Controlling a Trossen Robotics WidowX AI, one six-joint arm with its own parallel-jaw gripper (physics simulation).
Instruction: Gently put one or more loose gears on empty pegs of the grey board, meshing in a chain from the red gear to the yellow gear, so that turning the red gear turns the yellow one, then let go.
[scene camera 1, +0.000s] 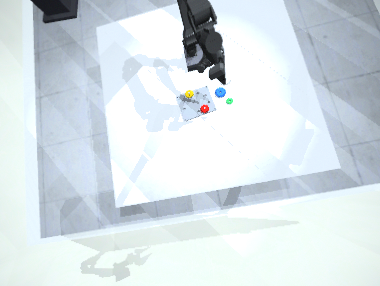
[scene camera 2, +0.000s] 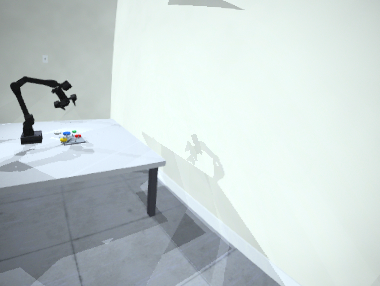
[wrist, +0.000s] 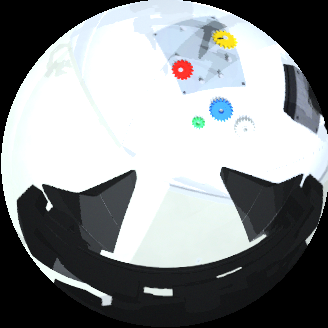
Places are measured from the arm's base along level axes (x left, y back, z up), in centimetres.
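Pixels of known places: gripper, fingertip midpoint: (scene camera 1: 224, 77) (scene camera 2: 70, 108) (wrist: 179, 172); arm's base, origin of the base link: (scene camera 1: 191, 51) (scene camera 2: 28, 134).
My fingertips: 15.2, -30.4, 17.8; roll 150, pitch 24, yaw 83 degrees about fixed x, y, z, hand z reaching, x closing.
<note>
Ahead of a thing's pixels: the offset from my fingertips to its top centre, as dx, dy, dz. "pt": to the spot under its first point. Level surfaces: height alone.
The grey board @(-14.9, -0.6, -20.4) (scene camera 1: 191, 113) (wrist: 167, 42) lies on the table, with the red gear @(pt -9.6, -5.8, -20.5) (scene camera 1: 204, 108) (scene camera 2: 78, 136) (wrist: 185, 73) and yellow gear @(-18.4, +5.0, -20.9) (scene camera 1: 189, 94) (scene camera 2: 63, 140) (wrist: 229, 41) on it, apart, and several bare pegs. Beside the board lie a large blue gear @(+0.9, +4.3, -21.7) (scene camera 1: 220, 92) (scene camera 2: 67, 133) (wrist: 226, 106), a small green gear @(+5.9, -1.8, -21.7) (scene camera 1: 229, 101) (scene camera 2: 74, 131) (wrist: 198, 122) and a white gear @(+4.6, +12.3, -21.7) (wrist: 244, 123), which is hard to see on the white table. My gripper (scene camera 2: 69, 106) (wrist: 179, 172) is open and empty, well above the table and apart from the gears.
The white table @(dz -23.4) (scene camera 1: 150, 175) (scene camera 2: 125, 150) carries the arm's black base (scene camera 2: 31, 137) (wrist: 302, 100), near the board's yellow-gear side. In scene camera 1 the arm (scene camera 1: 200, 35) reaches in from the top. Shadows of the arm fall across the board and table.
</note>
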